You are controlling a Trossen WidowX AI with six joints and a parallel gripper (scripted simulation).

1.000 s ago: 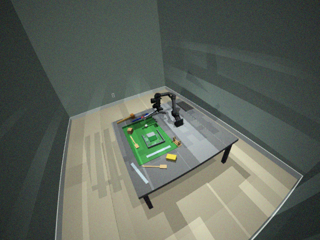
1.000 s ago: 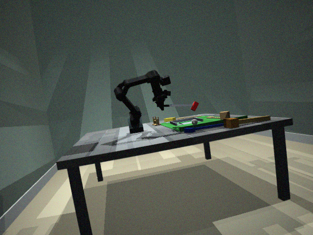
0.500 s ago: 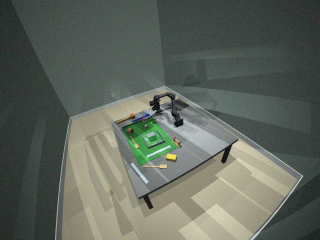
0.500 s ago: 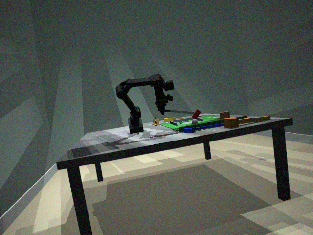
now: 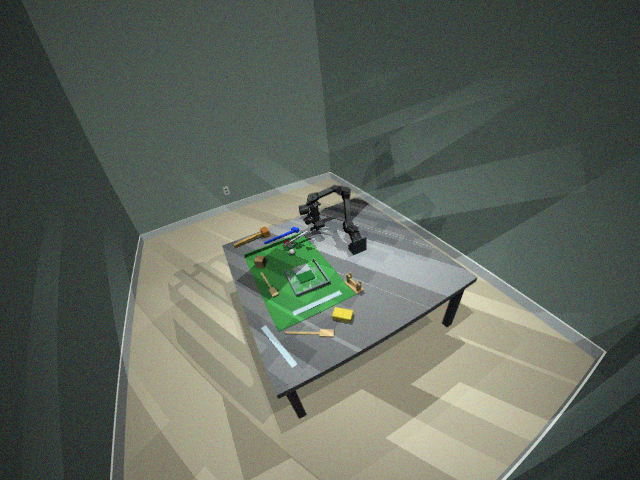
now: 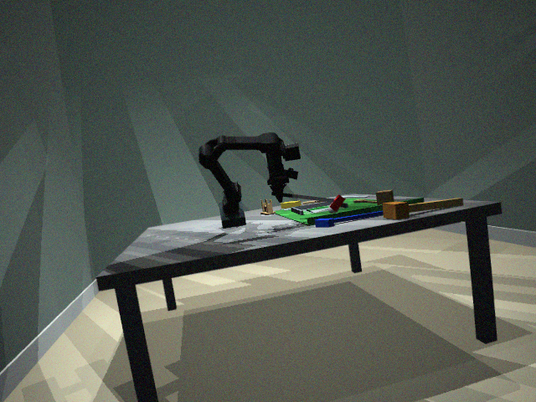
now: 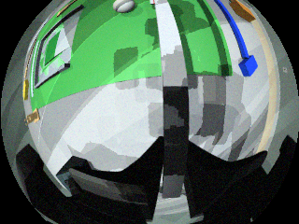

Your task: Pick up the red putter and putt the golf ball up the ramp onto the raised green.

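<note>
Now: the red putter 120 mm ahead of my gripper tip and 10 mm to the right of it. The rest, counted from my gripper tip: green mat: 310 mm ahead, 230 mm to the left, 90 mm below; white golf ball: 230 mm ahead, 70 mm below, 40 mm to the left; blue putter: 210 mm to the right, 210 mm ahead, 80 mm below.
</note>
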